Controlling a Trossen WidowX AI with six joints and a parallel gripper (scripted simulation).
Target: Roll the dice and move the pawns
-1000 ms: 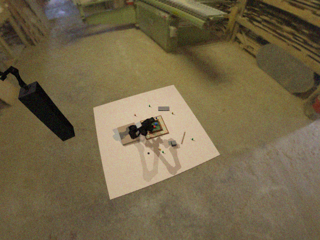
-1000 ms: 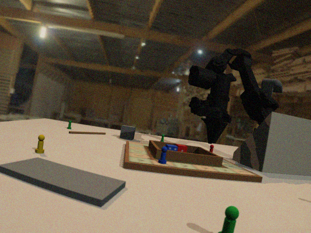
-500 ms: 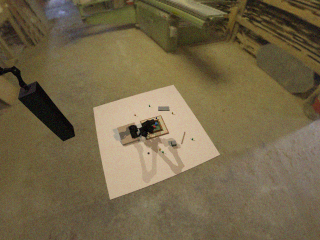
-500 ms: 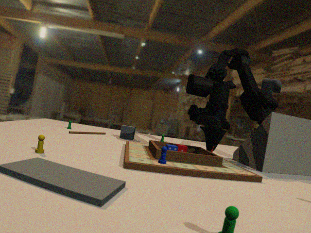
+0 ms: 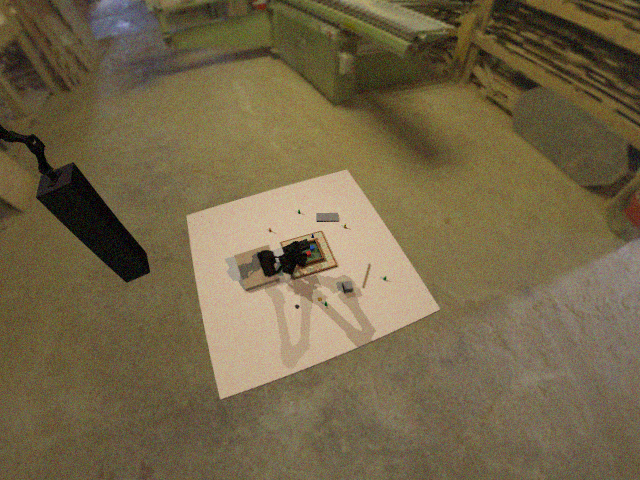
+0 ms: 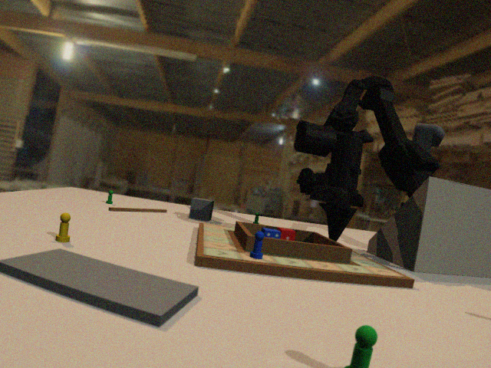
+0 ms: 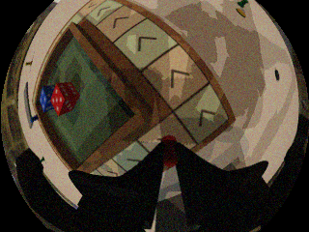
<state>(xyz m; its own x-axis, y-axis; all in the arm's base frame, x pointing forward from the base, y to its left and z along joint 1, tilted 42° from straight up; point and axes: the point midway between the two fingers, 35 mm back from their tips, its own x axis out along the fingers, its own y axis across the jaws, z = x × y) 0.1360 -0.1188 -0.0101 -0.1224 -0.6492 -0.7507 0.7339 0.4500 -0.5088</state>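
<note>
Now: the blue pawn 210 mm ahead of my gripper tip, 150 mm to the left of it and 10 mm above it. Round my gripper tip: grey block: 210 mm ahead, 280 mm to the right; thin wooden stick: 360 mm ahead, 260 mm to the right, 20 mm below; red pawn: 10 mm above.
</note>
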